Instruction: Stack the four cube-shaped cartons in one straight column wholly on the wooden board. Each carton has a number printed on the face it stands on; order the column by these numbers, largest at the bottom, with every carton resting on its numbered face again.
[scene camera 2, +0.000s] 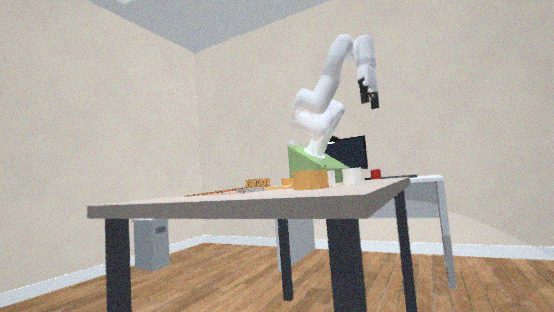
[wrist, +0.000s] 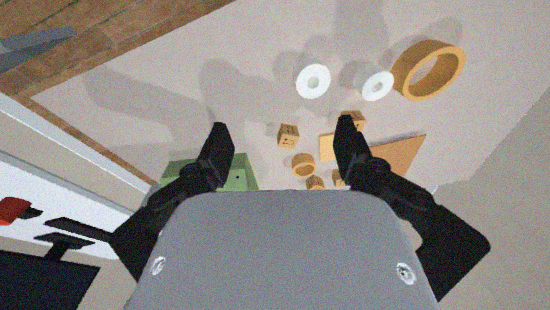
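Where they show: gripper, between the fingertips: (scene camera 2: 370, 105) (wrist: 281, 133); arm's base, origin of its link: (scene camera 2: 314, 154).
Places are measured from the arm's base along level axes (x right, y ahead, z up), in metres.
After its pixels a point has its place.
Four cartons stand apart on the table in the wrist view: one carton (wrist: 288, 135) @[x -0.158, y 0.312, z -0.118 m] near the middle, one carton (wrist: 356, 121) @[x -0.134, y 0.492, z -0.119 m] partly behind the right finger, and two cartons (wrist: 315, 183) @[x 0.117, y 0.337, z -0.125 m] (wrist: 338, 178) @[x 0.117, y 0.424, z -0.123 m] cut off by the gripper body. Cartons (scene camera 2: 257, 183) @[x 0.121, y 0.441, z -0.139 m] also show small in the scene view. Arrow marks show on some sides; the numbered undersides are hidden. A pale flat wooden piece (wrist: 326, 148) @[x -0.025, y 0.408, z -0.156 m] and a larger brown board (wrist: 402, 151) @[x 0.089, y 0.652, z -0.151 m] lie to the right, partly covered by the finger; no carton is seen stacked. My gripper (scene camera 2: 369, 101) @[x -0.371, y 0.345, z 0.137 m] (wrist: 281, 133) @[x -0.371, y 0.345, z 0.137 m] is open and empty, high above the table.
Two white rolls (wrist: 313, 81) @[x -0.271, y 0.408, z -0.137 m] (wrist: 377, 85) @[x -0.209, y 0.545, z -0.131 m] stand near a large orange-brown ring (wrist: 411, 59) @[x -0.242, y 0.609, z -0.132 m] (scene camera 2: 310, 180) @[x -0.217, y 0.695, z -0.140 m]. A small tape ring (wrist: 303, 165) @[x -0.020, y 0.322, z -0.123 m] lies among the cartons. The green robot base (scene camera 2: 305, 162) @[x 0.010, y 0.121, z -0.048 m] (wrist: 245, 172) @[x -0.092, y 0.146, z -0.089 m] stands on the table. A monitor (scene camera 2: 352, 151) is behind.
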